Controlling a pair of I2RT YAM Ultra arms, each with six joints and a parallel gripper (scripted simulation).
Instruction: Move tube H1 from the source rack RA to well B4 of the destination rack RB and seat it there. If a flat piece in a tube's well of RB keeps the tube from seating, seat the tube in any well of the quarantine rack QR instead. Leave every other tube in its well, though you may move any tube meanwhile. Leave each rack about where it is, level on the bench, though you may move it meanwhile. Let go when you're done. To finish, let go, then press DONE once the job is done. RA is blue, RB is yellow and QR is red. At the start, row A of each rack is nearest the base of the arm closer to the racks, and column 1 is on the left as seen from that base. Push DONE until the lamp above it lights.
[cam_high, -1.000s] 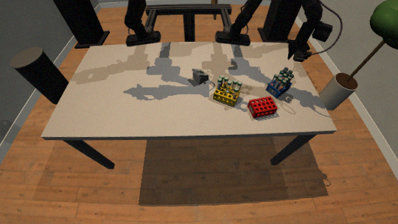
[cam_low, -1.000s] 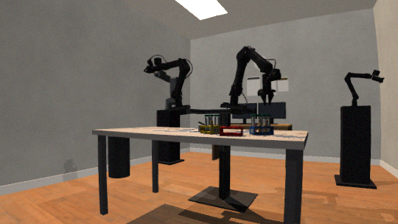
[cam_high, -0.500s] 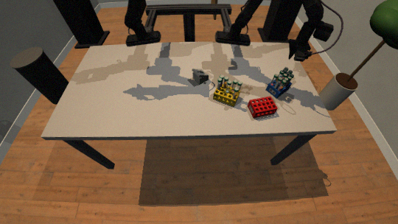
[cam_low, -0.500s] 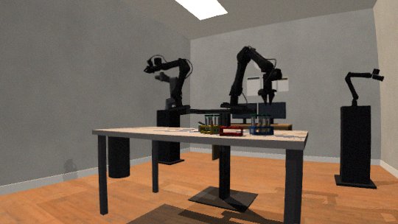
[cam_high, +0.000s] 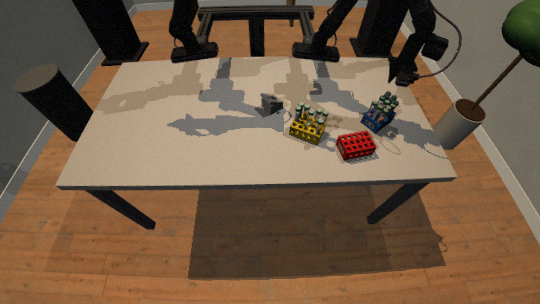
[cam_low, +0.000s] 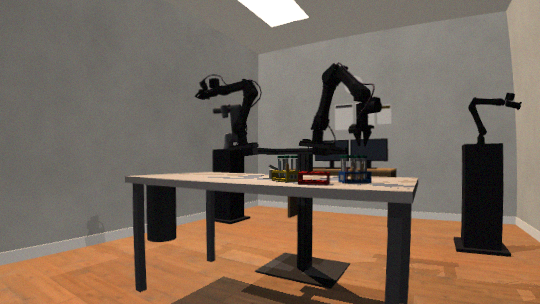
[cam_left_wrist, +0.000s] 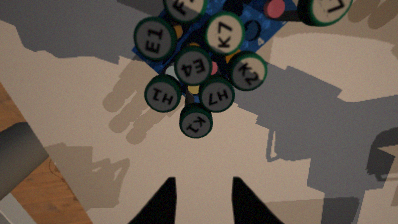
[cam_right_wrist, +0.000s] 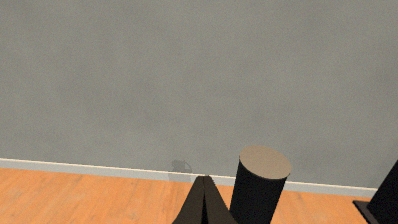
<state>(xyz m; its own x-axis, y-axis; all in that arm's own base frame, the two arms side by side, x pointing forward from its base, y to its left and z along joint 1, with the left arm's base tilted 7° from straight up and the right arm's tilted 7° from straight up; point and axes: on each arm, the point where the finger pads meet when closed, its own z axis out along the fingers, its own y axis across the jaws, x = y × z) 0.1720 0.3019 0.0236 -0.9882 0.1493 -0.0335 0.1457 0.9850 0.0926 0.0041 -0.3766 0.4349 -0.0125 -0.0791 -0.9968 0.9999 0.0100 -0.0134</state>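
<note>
My left hand is 11 cm above the tube, 3 cm short of it and 2 cm to the right of it. The rest, counted from my left hand: blue rack RA (15 cm below, 6 cm ahead, 2 cm to the right); then red rack QR (21 cm ahead, 16 cm to the right, 15 cm below); then yellow rack RB (35 cm to the right, 15 cm below, 13 cm ahead).
</note>
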